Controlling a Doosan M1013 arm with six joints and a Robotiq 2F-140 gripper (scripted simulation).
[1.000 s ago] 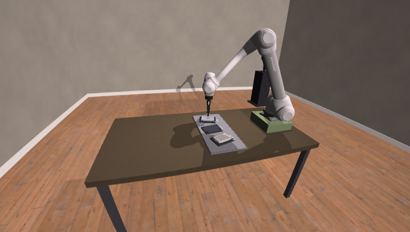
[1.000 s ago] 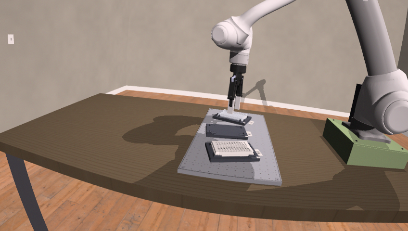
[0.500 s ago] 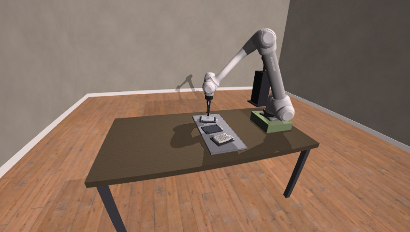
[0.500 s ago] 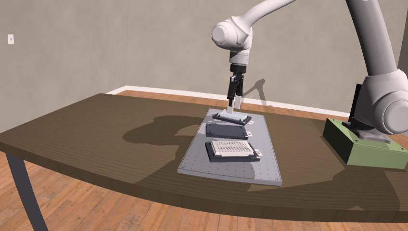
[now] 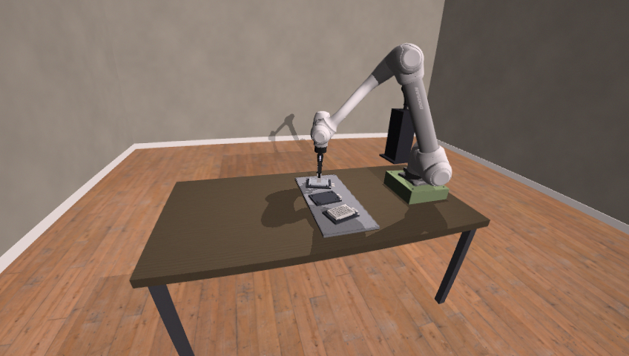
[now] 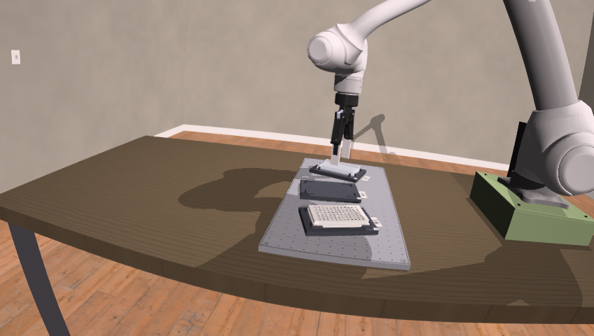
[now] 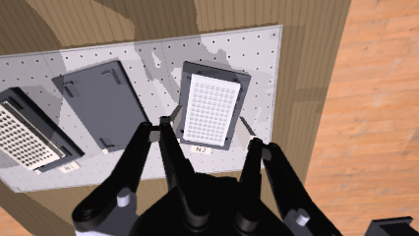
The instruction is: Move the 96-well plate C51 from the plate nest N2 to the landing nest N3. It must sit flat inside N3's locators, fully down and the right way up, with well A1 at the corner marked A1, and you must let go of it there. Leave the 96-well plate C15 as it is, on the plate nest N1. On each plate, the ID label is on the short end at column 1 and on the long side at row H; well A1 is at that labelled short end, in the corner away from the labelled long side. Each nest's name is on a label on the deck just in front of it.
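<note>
The nest N2 is 60 mm below my hand. Round my hand: landing nest N3: 190 mm to the left, 60 mm below, 30 mm ahead; then N3 label: 180 mm to the left, 60 mm below, 60 mm behind; then N2 label: 90 mm behind, 60 mm below, 40 mm to the left.
</note>
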